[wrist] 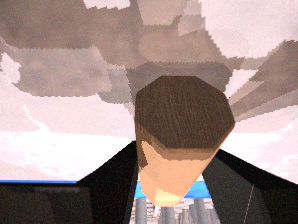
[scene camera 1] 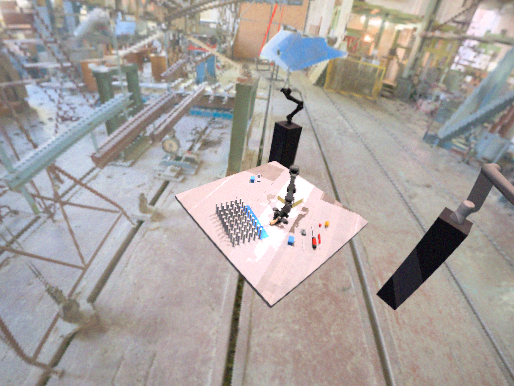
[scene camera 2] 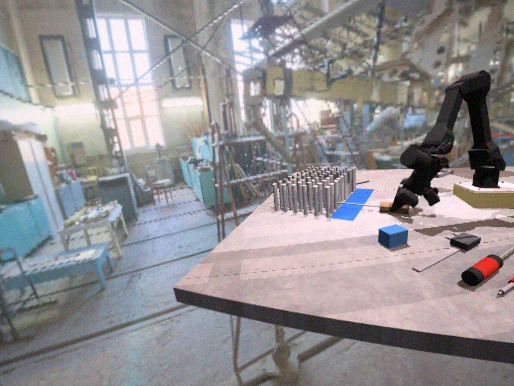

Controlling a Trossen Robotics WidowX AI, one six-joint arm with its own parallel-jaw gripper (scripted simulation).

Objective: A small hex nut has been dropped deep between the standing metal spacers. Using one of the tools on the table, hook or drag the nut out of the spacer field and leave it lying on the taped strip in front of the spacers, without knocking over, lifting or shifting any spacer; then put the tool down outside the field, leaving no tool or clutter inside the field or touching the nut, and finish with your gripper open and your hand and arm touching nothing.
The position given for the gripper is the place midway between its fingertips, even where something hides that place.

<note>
In view: the gripper (scene camera 2: 392, 209).
The gripper also shows in the wrist view (wrist: 168, 147).
</note>
